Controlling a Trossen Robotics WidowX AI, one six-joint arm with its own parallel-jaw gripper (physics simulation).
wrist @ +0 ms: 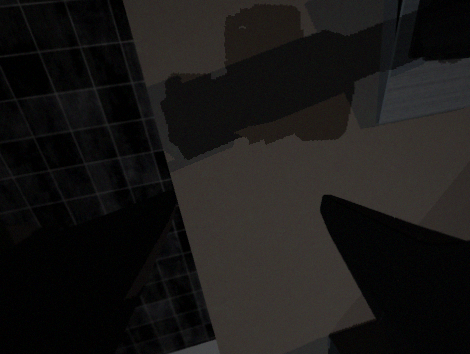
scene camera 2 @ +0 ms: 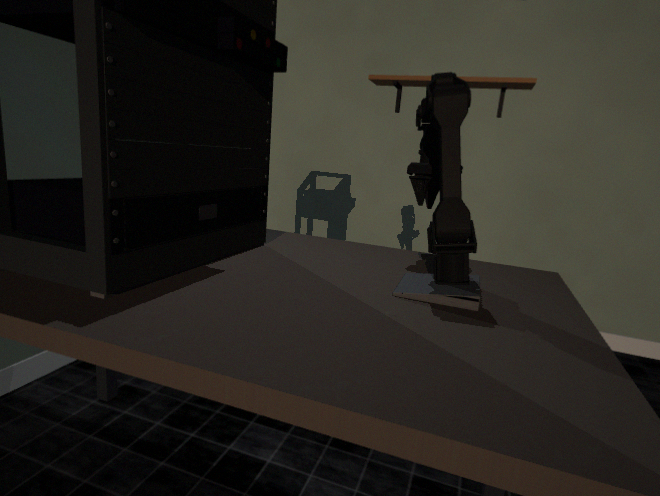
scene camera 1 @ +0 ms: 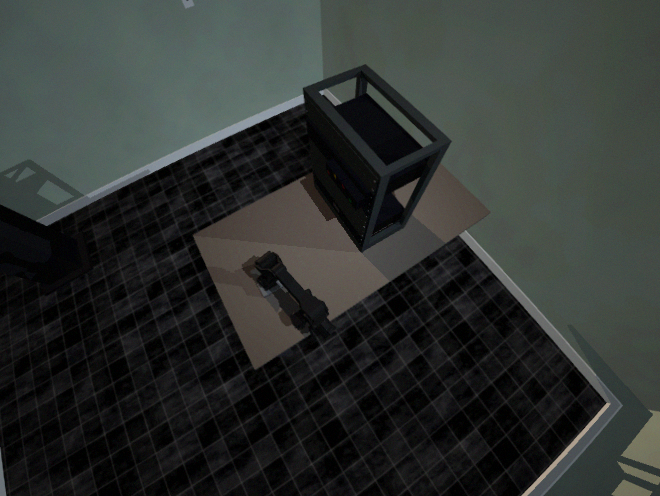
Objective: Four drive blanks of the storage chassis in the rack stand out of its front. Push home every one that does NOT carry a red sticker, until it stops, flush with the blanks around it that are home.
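Where they show: gripper, between the fingertips: (wrist: pixel 248 200) (scene camera 2: pixel 424 207); arm's base, origin of its link: (wrist: pixel 439 21) (scene camera 2: pixel 452 280) (scene camera 1: pixel 268 282).
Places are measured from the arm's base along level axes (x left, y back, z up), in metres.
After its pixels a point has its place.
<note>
The rack (scene camera 1: pixel 416 156) {x -0.130, y -0.635, z 0.605 m} (scene camera 2: pixel 93 160) {x 0.372, y -0.533, z 0.196 m} stands on the table, its front towards the arm. The storage chassis (scene camera 1: pixel 346 187) {x -0.020, y -0.447, z 0.464 m} (scene camera 2: pixel 281 53) {x -0.066, y -0.441, z 0.444 m} is a dark band across the rack's front, with small coloured marks. In scene camera 2 a red mark (scene camera 2: pixel 239 44) {x 0.104, y -0.450, z 0.421 m}, a yellow mark (scene camera 2: pixel 253 34) {x 0.055, y -0.447, z 0.451 m}, another red mark (scene camera 2: pixel 268 42) {x -0.005, y -0.444, z 0.452 m} and a green mark (scene camera 2: pixel 277 62) {x -0.048, y -0.442, z 0.421 m} show. The separate blanks and how far each stands out are too dark and small to tell. My gripper (scene camera 1: pixel 326 330) (scene camera 2: pixel 425 205) {x -0.265, y -0.097, z 0.114 m} (wrist: pixel 248 200) {x -0.265, y -0.097, z 0.114 m} is open and empty, pointing down, well away from the rack.
The arm's base plate (scene camera 2: pixel 413 285) {x 0.050, y -0.073, z -0.010 m} (wrist: pixel 425 90) {x 0.006, y -0.071, z -0.010 m} rests on the table (scene camera 1: pixel 277 224) {x 0.279, y -0.205, z -0.020 m} (scene camera 2: pixel 298 341) {x 0.370, y -0.190, z -0.021 m} (wrist: pixel 260 240) {x -0.233, y -0.233, z -0.021 m}. A lower panel with a pale label (scene camera 2: pixel 207 211) {x 0.124, y -0.502, z 0.096 m} is in the rack. A wall shelf (scene camera 2: pixel 496 83) is behind the arm. A dark object (scene camera 1: pixel 37 250) stands at the left.
</note>
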